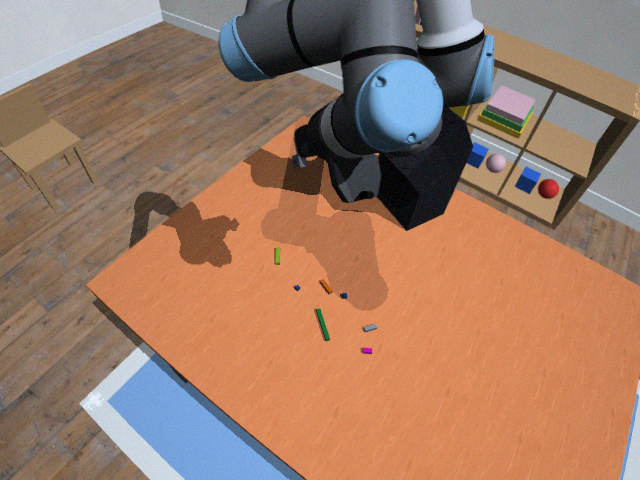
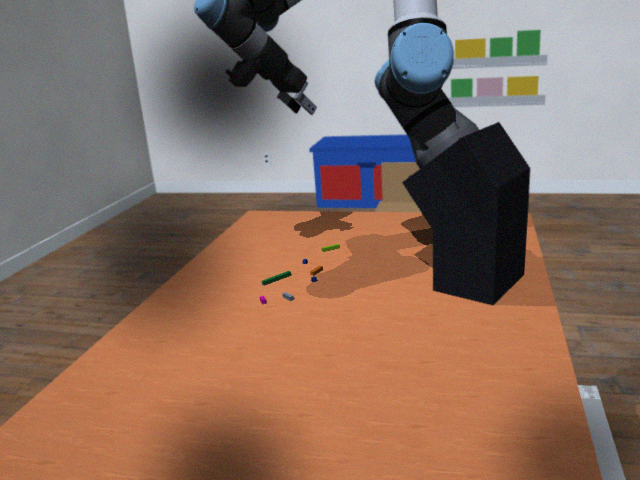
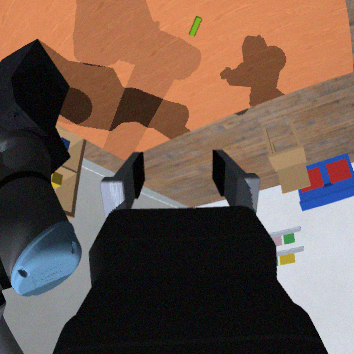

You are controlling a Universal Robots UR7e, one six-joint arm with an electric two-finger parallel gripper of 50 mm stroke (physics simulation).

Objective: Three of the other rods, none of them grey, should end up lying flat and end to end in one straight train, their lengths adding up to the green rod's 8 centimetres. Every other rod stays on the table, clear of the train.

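Places are measured from the arm's base along level axes (x ahead, y left, z up), in centimetres.
Pixels of known places: gripper, fingertip midpoint: (image 1: 311, 158) (image 2: 306, 110) (image 3: 177, 164); arm's base, link origin: (image 2: 450, 151) (image 3: 12, 164).
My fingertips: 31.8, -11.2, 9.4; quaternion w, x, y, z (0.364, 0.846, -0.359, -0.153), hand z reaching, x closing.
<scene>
Ahead of a thing's pixels: the offset from my fingertips to its top centre, as dx, dy, dz. Level surfaces: height alone.
The green rod {+9.7, +8.9, -38.0} (image 1: 322, 324) (image 2: 276, 277) lies flat on the table. A magenta rod {+11.4, +20.7, -38.0} (image 1: 367, 350) (image 2: 263, 299) and a grey rod {+5.8, +19.4, -38.0} (image 1: 370, 327) (image 2: 287, 296) lie apart near one end of it. An orange rod {+0.1, +5.6, -38.0} (image 1: 325, 286) (image 2: 316, 270) lies between two small blue pieces, one {+3.5, -0.7, -38.0} (image 1: 297, 287) (image 2: 305, 261) on one side and one {+0.4, +10.7, -38.0} (image 1: 344, 295) (image 2: 313, 279) on the other. A lime rod {-2.9, -9.5, -38.0} (image 1: 278, 255) (image 2: 330, 248) (image 3: 195, 26) lies farther off. No rods touch. My gripper (image 2: 297, 102) (image 3: 177, 164) is open and empty, high above the table and away from the rods.
The arm's black base block (image 1: 426, 175) (image 2: 478, 227) stands on the table {dz -39.0} (image 1: 465, 335) (image 2: 310, 387). A shelf unit (image 1: 566, 59) stands behind it. A chair (image 1: 43, 139) and a blue chest (image 2: 361, 142) (image 3: 327, 195) stand on the floor beyond the table. The arm's shadows fall across the table.
</scene>
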